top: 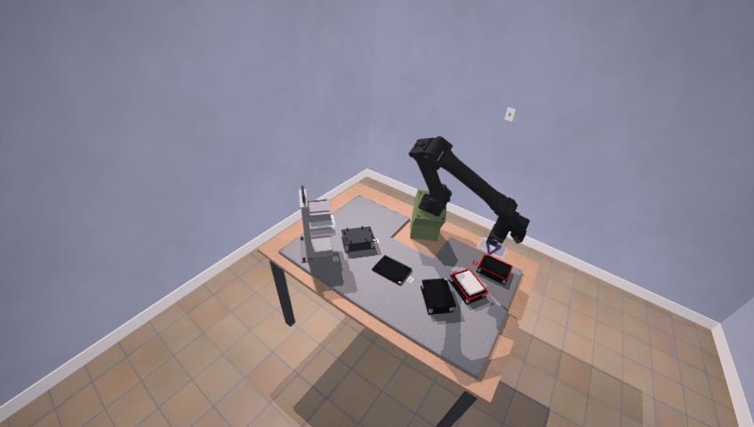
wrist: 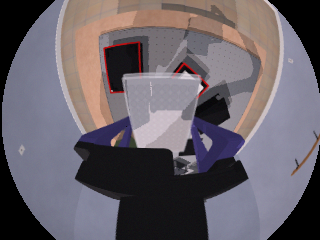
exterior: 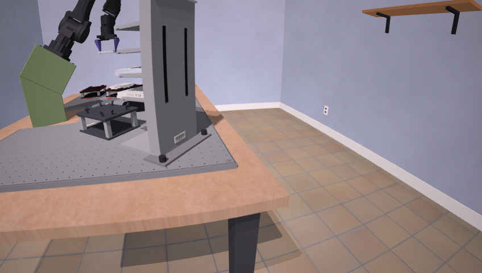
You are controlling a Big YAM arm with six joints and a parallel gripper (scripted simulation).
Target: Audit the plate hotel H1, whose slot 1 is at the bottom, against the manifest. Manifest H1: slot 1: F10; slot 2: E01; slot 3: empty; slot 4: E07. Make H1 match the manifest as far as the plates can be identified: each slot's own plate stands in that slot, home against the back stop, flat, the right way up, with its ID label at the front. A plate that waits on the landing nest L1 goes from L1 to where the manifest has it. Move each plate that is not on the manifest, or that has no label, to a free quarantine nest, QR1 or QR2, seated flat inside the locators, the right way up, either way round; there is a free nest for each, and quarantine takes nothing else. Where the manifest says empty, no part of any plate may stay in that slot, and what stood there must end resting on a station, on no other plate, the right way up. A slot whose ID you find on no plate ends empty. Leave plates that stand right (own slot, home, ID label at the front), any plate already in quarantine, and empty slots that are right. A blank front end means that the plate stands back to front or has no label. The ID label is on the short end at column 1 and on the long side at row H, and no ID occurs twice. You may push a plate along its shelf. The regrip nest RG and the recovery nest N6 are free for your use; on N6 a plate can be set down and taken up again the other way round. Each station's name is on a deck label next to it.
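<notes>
Right now the red-rimmed nest is 12 cm behind my hand, 6 cm to the left of it and 21 cm below it. The rest, counted from my hand: grey plate hotel H1: 26 cm ahead, 85 cm to the right, 8 cm below; H1 deck label: 24 cm ahead, 69 cm to the right, 24 cm below; N6 deck label: 16 cm ahead, 31 cm to the right, 24 cm below.
</notes>
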